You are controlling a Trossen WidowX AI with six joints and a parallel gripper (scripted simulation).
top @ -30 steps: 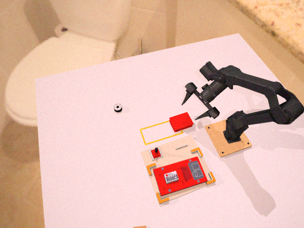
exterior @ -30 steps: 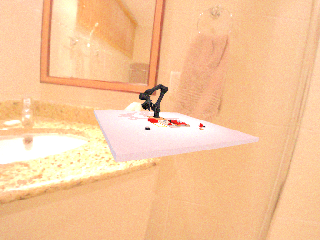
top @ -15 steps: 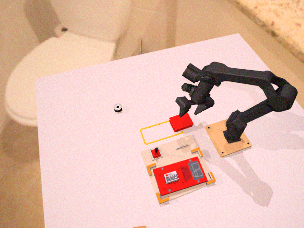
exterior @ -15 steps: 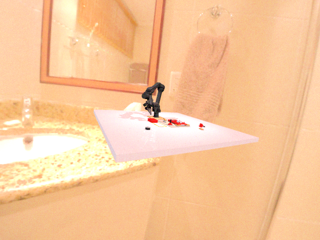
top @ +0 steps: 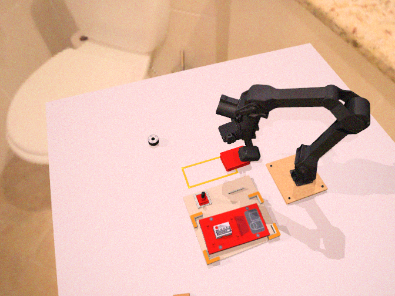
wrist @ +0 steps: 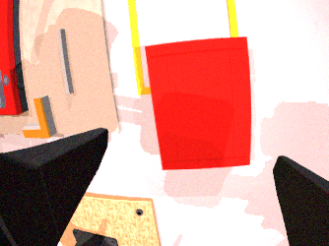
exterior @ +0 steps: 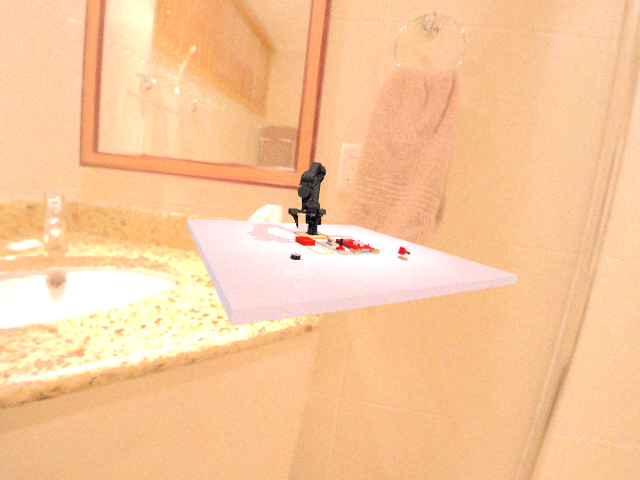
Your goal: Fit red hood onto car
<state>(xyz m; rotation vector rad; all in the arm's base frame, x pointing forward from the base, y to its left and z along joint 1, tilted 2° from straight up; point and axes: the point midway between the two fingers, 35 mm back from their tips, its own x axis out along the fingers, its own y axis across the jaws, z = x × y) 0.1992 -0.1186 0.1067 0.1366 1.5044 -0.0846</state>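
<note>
The red hood is 1 cm ahead of my gripper tip and 6 cm below it. From my gripper tip the other things lie so: white engine block (13 cm ahead, 24 cm to the left, 5 cm below).
</note>
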